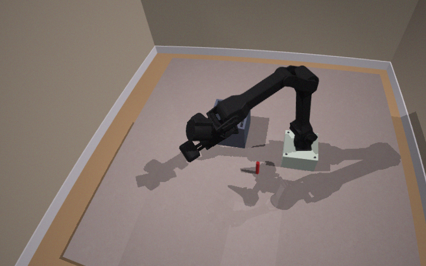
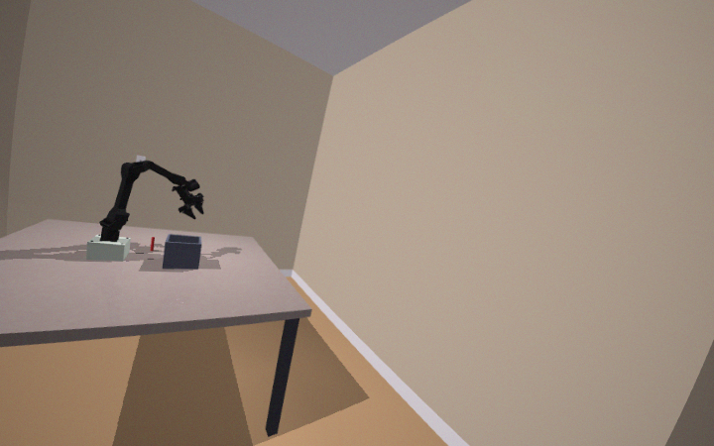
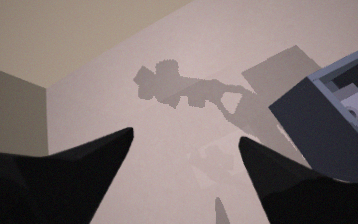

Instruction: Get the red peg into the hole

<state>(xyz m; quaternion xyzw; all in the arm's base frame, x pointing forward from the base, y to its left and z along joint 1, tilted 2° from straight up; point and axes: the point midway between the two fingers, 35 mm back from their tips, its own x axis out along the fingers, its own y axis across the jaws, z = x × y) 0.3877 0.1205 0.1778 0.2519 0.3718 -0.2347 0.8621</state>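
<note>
Right now my gripper tip is 23 cm past the red peg, 2 cm to the left of it and 18 cm above it. The rest, counted from my gripper tip: pale plate 11 cm behind, 24 cm to the right, 17 cm below.
</note>
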